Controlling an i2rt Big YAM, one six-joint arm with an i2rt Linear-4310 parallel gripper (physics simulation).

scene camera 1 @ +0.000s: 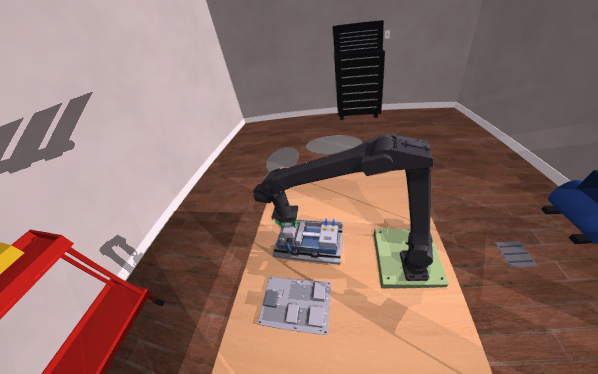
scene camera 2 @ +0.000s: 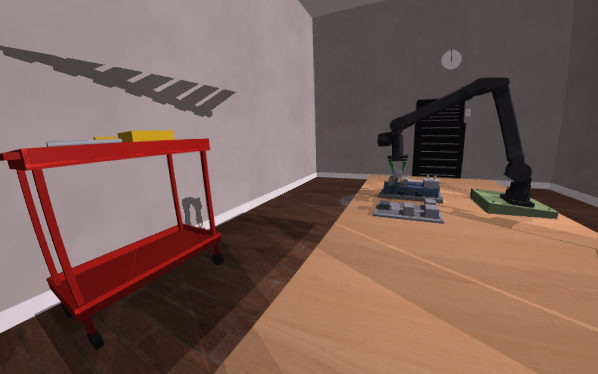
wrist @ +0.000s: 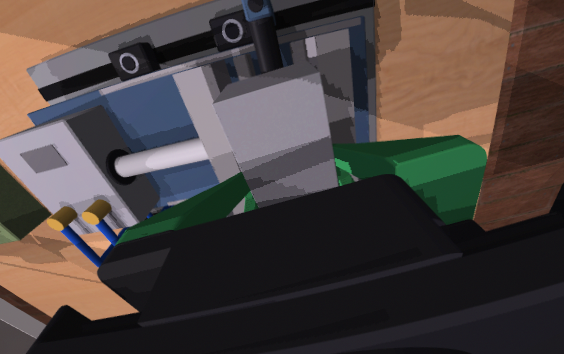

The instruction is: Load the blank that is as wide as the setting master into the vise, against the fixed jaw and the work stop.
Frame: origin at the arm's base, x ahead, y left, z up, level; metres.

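Where they show: gripper, fingertip midpoint: (scene camera 1: 290,226) (scene camera 2: 397,174) (wrist: 290,166); arm's base, link origin: (scene camera 1: 413,265) (scene camera 2: 515,201).
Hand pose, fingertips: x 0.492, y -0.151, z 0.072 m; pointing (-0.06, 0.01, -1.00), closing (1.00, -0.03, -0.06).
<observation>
Things, the pixels of their top centre, and the offset from my fingertips.
- grey rectangular blank, top centre: (wrist: 282,156) (scene camera 1: 288,227) (scene camera 2: 398,170) dz +0.023, dx +0.001, dy +0.019 m
- blue vise, top centre: (wrist: 183,172) (scene camera 1: 306,230) (scene camera 2: 411,177) dz -0.010, dx -0.069, dy +0.012 m
- black rod, top centre: (wrist: 268,56) dz -0.013, dx +0.006, dy +0.056 m
- grey plate, top centre: (scene camera 1: 295,303) (scene camera 2: 407,209) dz -0.101, dx -0.039, dy +0.287 m
My gripper (scene camera 1: 286,224) (scene camera 2: 398,167) (wrist: 290,166) has green fingers and is shut on a grey rectangular blank (scene camera 1: 289,231) (scene camera 2: 398,174) (wrist: 280,125). The blank is at the left end of the blue vise (scene camera 1: 311,248) (scene camera 2: 419,190) (wrist: 150,111), between the pale moving jaw (scene camera 1: 299,233) (wrist: 198,102) and the grey fixed jaw (wrist: 341,60) as seen from the wrist. The work stop, a black rod (wrist: 265,45) with a blue end, is at the blank's far end; whether they touch is unclear. The blank hides its own underside and the seat below.
A grey plate (scene camera 1: 274,316) (scene camera 2: 410,218) in front of the vise bears several grey blocks, among them one block (scene camera 1: 315,316) at its near right. Two blue pins with yellow ends stand at the vise's right block (scene camera 1: 328,238) (wrist: 35,160). The arm's green base (scene camera 1: 387,260) (scene camera 2: 492,206) is farther right.
</observation>
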